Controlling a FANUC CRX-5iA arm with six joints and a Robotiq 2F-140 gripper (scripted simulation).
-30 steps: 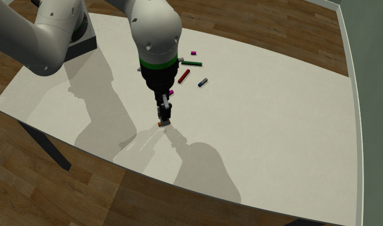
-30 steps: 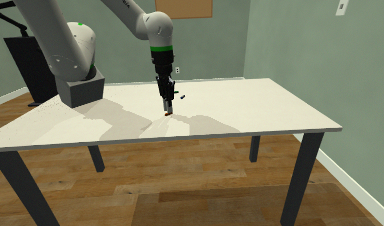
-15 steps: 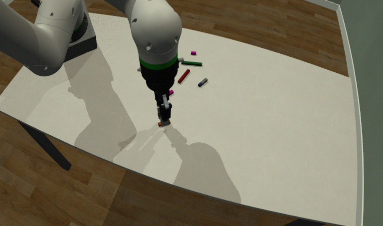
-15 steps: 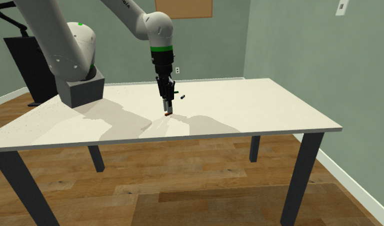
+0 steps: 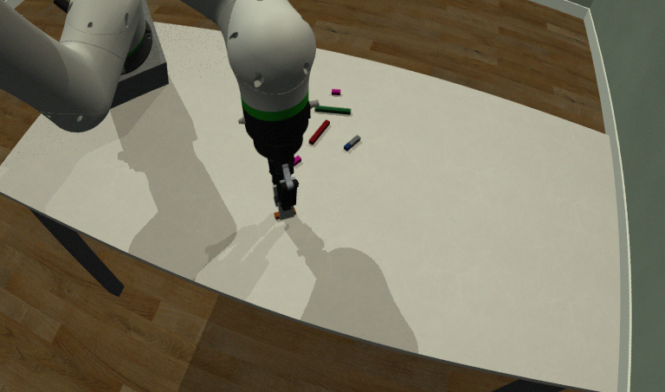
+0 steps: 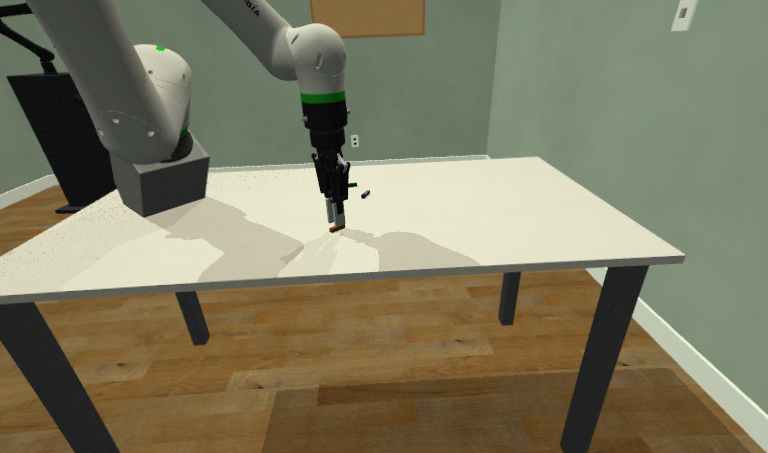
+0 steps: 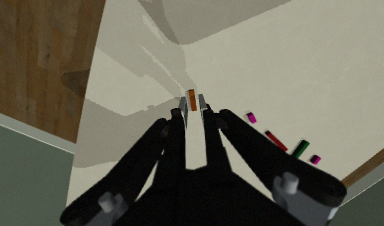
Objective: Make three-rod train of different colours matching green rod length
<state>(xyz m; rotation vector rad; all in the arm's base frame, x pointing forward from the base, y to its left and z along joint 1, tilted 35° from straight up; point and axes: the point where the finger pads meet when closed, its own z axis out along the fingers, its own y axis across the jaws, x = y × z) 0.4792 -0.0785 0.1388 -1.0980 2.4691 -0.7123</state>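
The orange rod lies 5 cm below my hand. From my hand the other things lie so: grey rod (22 cm to the left, 5 cm below, 5 cm ahead); red rod (21 cm to the left, 5 cm below, 2 cm behind); small blue rod (20 cm to the left, 5 cm below, 5 cm ahead).
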